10 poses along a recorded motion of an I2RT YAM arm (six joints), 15 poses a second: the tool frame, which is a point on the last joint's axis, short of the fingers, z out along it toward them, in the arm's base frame.
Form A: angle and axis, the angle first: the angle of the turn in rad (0 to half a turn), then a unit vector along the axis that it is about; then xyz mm.
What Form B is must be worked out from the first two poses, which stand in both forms.
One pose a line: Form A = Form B
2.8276, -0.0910, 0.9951, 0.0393, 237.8, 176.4, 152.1 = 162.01, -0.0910, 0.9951, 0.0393, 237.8, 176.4, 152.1
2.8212, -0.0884, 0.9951, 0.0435, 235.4, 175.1, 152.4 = 161.64, -0.0884, 0.9951, 0.0435, 235.4, 175.1, 152.4
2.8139, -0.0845, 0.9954, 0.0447, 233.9, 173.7, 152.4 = 161.22, -0.0845, 0.9954, 0.0447, 233.9, 173.7, 152.4
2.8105, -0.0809, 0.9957, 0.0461, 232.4, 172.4, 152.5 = 161.03, -0.0809, 0.9957, 0.0461, 232.4, 172.4, 152.5
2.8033, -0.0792, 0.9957, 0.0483, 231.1, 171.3, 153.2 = 160.62, -0.0792, 0.9957, 0.0483, 231.1, 171.3, 153.2
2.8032, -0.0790, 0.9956, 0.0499, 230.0, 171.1, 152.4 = 160.61, -0.0790, 0.9956, 0.0499, 230.0, 171.1, 152.4
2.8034, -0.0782, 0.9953, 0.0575, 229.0, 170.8, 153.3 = 160.62, -0.0782, 0.9953, 0.0575, 229.0, 170.8, 153.3
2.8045, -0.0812, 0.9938, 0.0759, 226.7, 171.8, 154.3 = 160.69, -0.0812, 0.9938, 0.0759, 226.7, 171.8, 154.3
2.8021, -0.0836, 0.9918, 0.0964, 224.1, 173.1, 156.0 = 160.55, -0.0836, 0.9918, 0.0964, 224.1, 173.1, 156.0
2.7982, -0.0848, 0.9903, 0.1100, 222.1, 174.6, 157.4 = 160.33, -0.0848, 0.9903, 0.1100, 222.1, 174.6, 157.4
